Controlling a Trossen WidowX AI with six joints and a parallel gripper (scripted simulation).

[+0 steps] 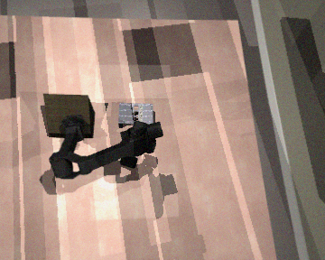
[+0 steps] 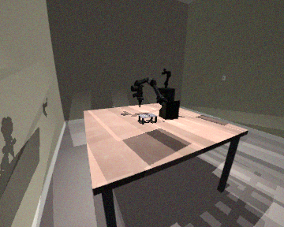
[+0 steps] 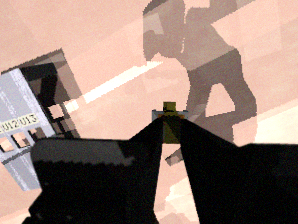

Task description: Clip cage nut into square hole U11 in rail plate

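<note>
The label strip is 190 mm to the left of my gripper tip, 70 mm below it and 40 mm ahead of it. From my gripper tip the other things lie so: cage nut 10 mm below.
</note>
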